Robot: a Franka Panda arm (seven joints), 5 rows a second.
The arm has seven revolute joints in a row. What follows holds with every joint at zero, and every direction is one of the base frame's.
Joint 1 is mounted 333 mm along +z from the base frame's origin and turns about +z.
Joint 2 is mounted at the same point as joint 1 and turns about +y.
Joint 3 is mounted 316 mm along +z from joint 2 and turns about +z.
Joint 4 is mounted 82.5 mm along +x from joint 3 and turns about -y.
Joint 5 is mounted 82.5 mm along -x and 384 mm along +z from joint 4 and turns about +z.
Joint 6 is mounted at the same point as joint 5 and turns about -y.
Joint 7 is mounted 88 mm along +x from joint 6 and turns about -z.
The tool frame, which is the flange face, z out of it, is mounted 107 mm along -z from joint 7; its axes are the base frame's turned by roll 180, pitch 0 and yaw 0 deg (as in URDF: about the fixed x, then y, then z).
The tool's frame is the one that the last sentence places.
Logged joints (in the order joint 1, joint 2, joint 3, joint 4, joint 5, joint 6, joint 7), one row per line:
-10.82 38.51 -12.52 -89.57 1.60 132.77 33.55
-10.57 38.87 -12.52 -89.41 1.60 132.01 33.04
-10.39 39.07 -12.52 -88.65 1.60 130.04 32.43
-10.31 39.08 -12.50 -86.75 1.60 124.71 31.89
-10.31 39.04 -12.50 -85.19 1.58 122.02 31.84
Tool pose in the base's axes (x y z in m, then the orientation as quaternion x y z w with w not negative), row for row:
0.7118 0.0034 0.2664 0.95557 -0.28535 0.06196 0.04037
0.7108 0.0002 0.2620 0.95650 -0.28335 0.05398 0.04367
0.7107 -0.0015 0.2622 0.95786 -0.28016 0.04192 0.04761
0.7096 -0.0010 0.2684 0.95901 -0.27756 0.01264 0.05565
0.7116 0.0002 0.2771 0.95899 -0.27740 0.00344 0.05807
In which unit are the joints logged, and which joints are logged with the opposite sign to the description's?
The joints are logged in degrees. Opposite sign: joint 1.
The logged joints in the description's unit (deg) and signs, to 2 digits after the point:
10.82 38.51 -12.52 -89.57 1.60 132.77 33.55
10.57 38.87 -12.52 -89.41 1.60 132.01 33.04
10.39 39.07 -12.52 -88.65 1.60 130.04 32.43
10.31 39.08 -12.50 -86.75 1.60 124.71 31.89
10.31 39.04 -12.50 -85.19 1.58 122.02 31.84

